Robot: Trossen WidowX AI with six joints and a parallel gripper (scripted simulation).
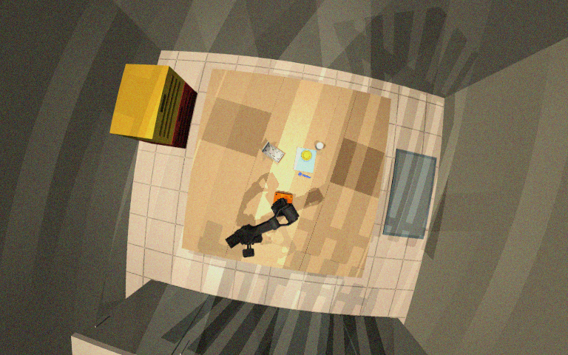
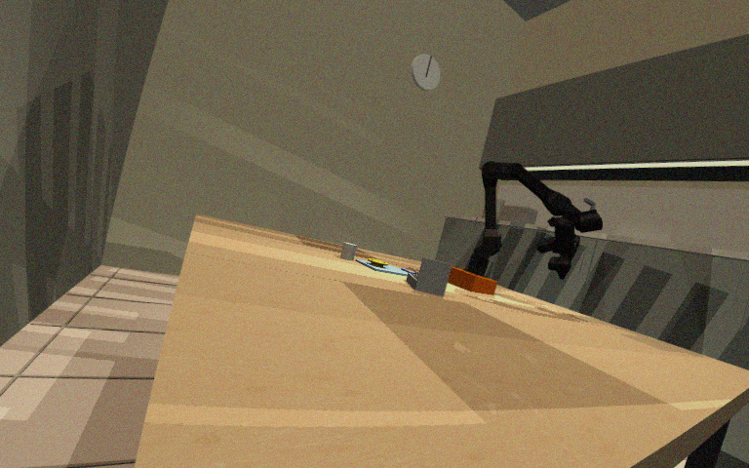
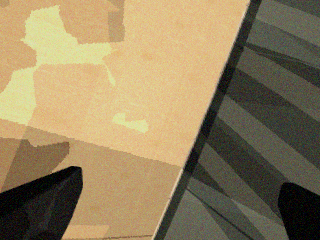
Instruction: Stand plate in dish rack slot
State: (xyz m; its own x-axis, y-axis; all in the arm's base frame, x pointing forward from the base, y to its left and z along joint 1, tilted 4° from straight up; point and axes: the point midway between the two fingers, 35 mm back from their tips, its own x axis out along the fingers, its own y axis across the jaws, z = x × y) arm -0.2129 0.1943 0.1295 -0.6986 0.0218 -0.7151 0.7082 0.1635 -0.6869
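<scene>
Now: the plate 55 cm ahead of my gripper tip, 36 cm to the right of it and 12 cm below it. From my gripper tip the other things lie so: blue spoon (42 cm ahead, 34 cm to the right, 13 cm below); then light blue mat (52 cm ahead, 35 cm to the right, 13 cm below); then dish rack (57 cm ahead, 15 cm to the right, 11 cm below).
</scene>
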